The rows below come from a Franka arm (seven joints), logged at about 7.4 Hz.
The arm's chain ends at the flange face. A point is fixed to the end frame.
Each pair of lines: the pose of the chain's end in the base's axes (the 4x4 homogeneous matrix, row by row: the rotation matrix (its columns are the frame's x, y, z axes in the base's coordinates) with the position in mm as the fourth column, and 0 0 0 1 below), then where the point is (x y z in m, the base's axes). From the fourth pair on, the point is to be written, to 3 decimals.
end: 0.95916, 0.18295, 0.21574, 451.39; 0.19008, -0.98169, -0.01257, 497.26; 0.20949, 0.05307, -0.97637, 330.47; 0, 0, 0, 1
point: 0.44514 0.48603 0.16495
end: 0.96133, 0.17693, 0.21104, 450.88; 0.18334, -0.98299, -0.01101, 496.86; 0.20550, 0.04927, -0.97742, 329.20; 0, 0, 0, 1
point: 0.44378 0.48617 0.16368
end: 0.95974, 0.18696, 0.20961, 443.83; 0.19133, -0.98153, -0.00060, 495.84; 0.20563, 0.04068, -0.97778, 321.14; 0, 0, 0, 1
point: 0.43658 0.48648 0.15555
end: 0.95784, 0.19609, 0.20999, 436.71; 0.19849, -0.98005, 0.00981, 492.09; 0.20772, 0.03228, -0.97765, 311.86; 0, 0, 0, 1
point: 0.430 0.484 0.146
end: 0.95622, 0.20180, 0.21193, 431.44; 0.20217, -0.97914, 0.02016, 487.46; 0.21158, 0.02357, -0.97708, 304.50; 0, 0, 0, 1
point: 0.425 0.481 0.139
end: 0.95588, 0.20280, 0.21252, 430.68; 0.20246, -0.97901, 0.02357, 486.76; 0.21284, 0.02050, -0.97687, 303.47; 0, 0, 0, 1
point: 0.424 0.481 0.138
